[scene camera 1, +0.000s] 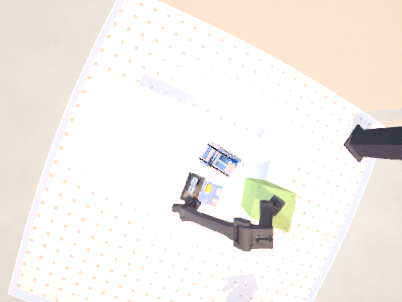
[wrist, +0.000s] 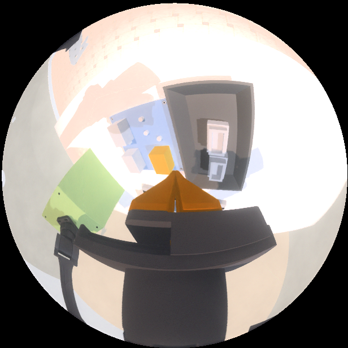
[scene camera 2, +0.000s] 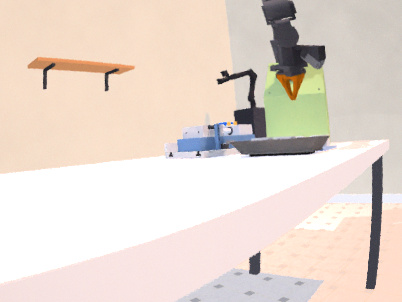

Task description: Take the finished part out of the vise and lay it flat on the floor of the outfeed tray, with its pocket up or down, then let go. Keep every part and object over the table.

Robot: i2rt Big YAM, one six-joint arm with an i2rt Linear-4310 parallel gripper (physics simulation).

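Places are measured from the arm's base along level axes (x right, y ahead, z up), in millimetres.
Pixels of known places: gripper, fingertip midpoint: (scene camera 1: 196, 198) (scene camera 2: 293, 99); arm's base, link origin: (scene camera 1: 274, 205).
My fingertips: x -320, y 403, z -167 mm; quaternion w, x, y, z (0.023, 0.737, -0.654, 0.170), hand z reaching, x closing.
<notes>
Ahead of a thing's pixels: the offset from my fingertips to its top centre.
My gripper (scene camera 2: 293, 98) (wrist: 175, 175) is shut and empty, its orange fingertips together above the tray's level. The dark grey outfeed tray (scene camera 2: 280, 145) (wrist: 212, 104) lies beyond the fingertips and to the right in the wrist view. Two pale parts lie on its floor, end to end, their recessed faces up: one part (wrist: 218, 138) is bright, the other part (wrist: 217, 168) is in shadow nearer the gripper. Whether they touch is unclear. The blue and white vise @(dy +21, dx +330, dz -45 mm) (scene camera 1: 220, 159) (scene camera 2: 200, 140) stands beside the tray; what its jaws hold cannot be made out.
A light blue plate (scene camera 1: 213, 197) (wrist: 153, 116) with pegs, pale blocks and a yellow block @(dy -58, dx +96, dz -100 mm) (scene camera 1: 208, 188) (wrist: 161, 159) lies beside the tray. A tall green panel (scene camera 1: 255, 192) (scene camera 2: 296, 116) (wrist: 92, 177) stands past the plate. A thin dark jointed arm (scene camera 2: 251, 90) rises behind the vise.
</notes>
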